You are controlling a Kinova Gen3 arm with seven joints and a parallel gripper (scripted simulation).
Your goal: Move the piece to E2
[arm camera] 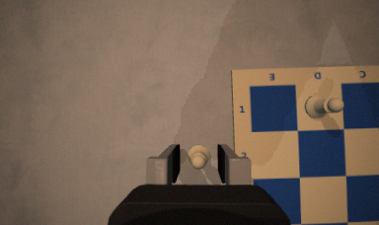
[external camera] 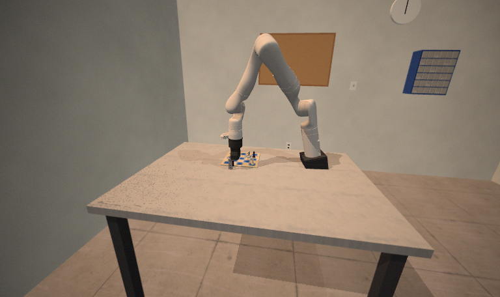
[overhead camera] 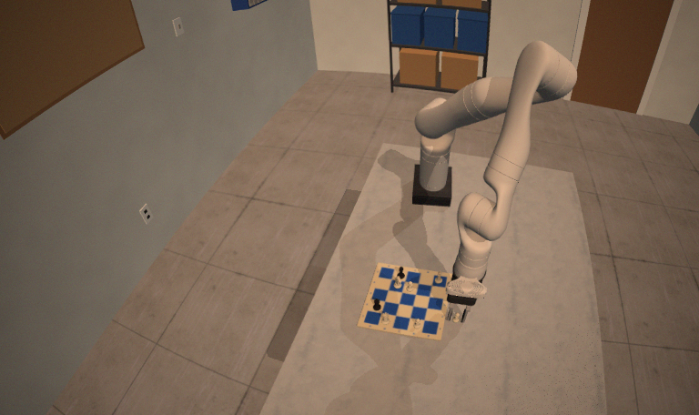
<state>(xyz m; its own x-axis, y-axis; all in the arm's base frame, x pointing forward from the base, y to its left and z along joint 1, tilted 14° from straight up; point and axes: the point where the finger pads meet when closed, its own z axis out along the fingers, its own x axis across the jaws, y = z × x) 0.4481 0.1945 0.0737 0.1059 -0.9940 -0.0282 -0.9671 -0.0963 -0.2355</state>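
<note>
The chessboard lies 14 cm to the right of my hand, 2 cm below it and 2 cm behind it.
</note>
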